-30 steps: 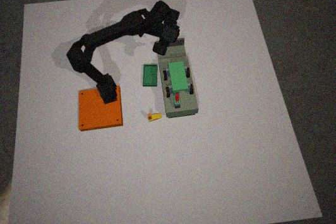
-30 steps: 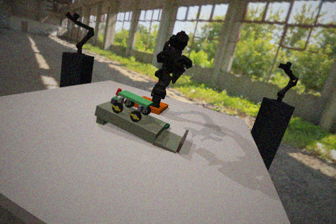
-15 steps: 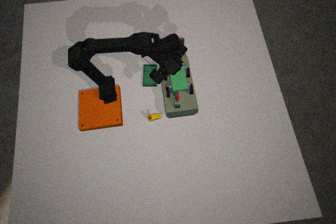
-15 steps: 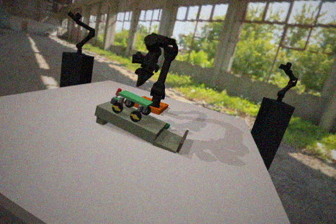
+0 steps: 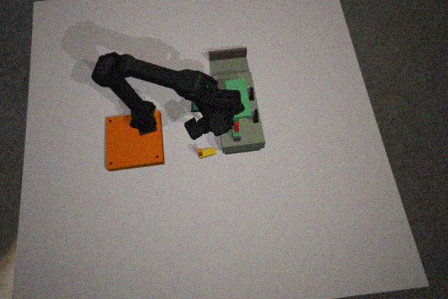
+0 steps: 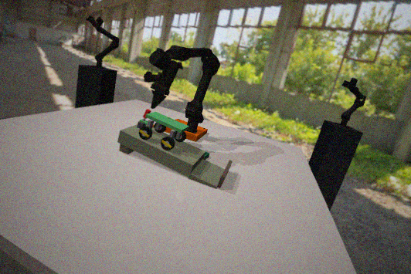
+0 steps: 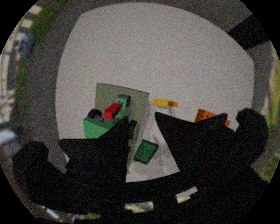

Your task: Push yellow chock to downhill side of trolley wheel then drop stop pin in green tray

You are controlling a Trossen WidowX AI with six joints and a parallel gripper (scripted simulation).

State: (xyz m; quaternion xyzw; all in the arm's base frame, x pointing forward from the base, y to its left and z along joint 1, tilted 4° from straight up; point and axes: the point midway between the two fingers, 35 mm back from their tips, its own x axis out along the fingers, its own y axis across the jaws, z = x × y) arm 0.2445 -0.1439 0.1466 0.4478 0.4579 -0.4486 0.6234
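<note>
The yellow chock is 14 cm below my gripper tip, 7 cm behind it and 2 cm to the right of it. Also, from my gripper tip: red-headed stop pin: 5 cm ahead, 4 cm below, 1 cm to the right; then grey-green ramp: 12 cm below, 10 cm to the left, 9 cm ahead; then green trolley: 9 cm to the left, 9 cm ahead, 5 cm below.
</note>
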